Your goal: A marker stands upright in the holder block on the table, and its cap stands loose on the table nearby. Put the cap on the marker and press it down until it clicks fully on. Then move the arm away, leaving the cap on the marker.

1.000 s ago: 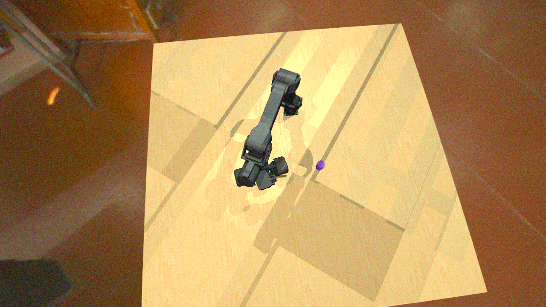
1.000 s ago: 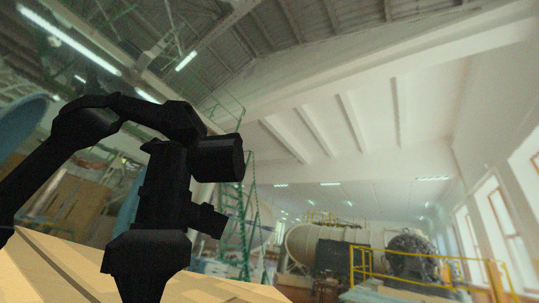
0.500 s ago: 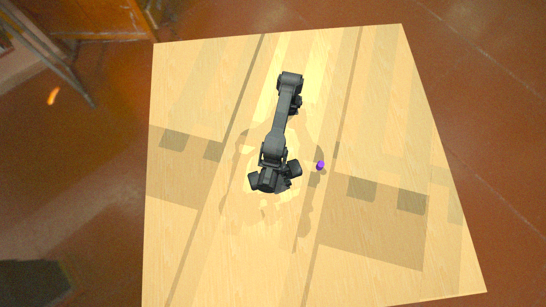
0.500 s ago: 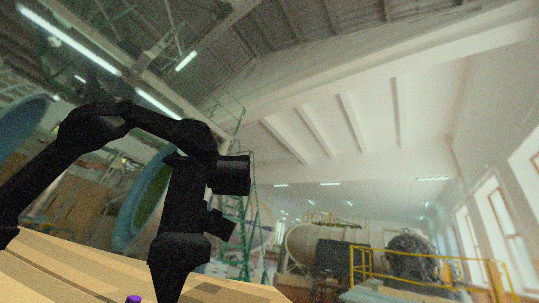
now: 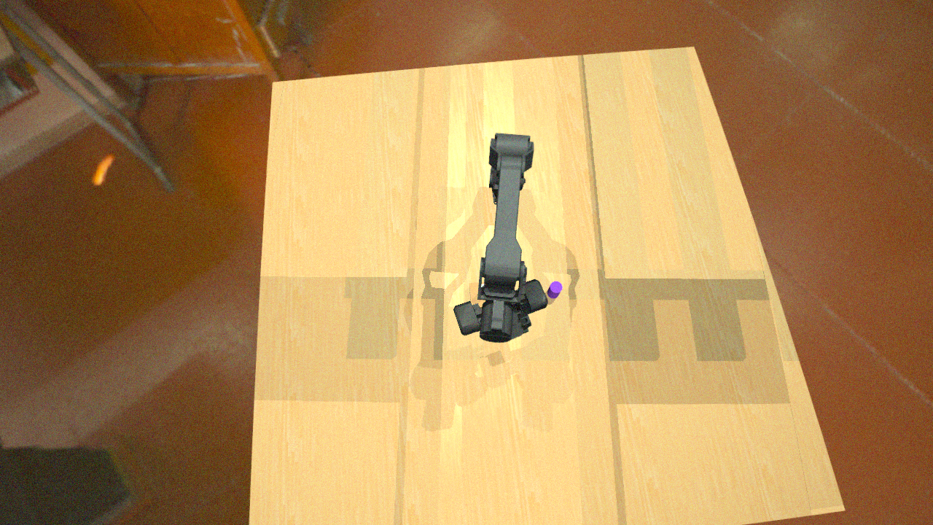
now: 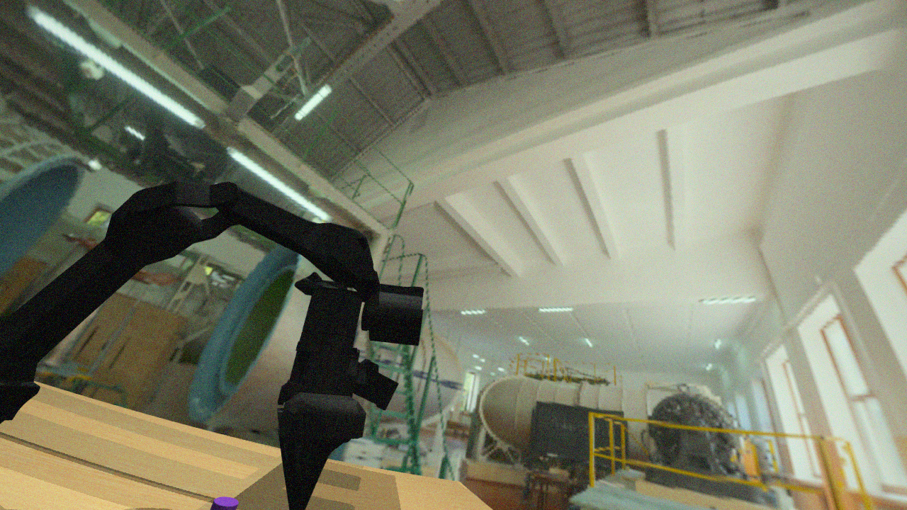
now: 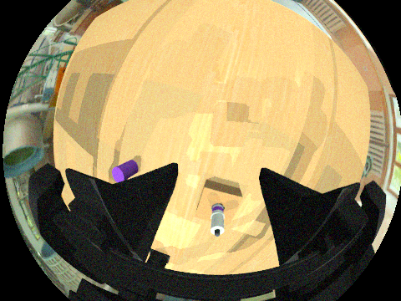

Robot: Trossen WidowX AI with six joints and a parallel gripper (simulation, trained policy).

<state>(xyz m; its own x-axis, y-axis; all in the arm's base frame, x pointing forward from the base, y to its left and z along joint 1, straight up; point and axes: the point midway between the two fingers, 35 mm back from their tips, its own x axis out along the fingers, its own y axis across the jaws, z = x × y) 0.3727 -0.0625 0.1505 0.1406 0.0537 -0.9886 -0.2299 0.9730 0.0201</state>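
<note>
Right now the purple cap is 150 mm to the left of my gripper tip, 90 mm below it and 90 mm behind it. The rest, counted from my gripper tip: tan holder block: 100 mm below, 90 mm behind, 30 mm to the right.
</note>
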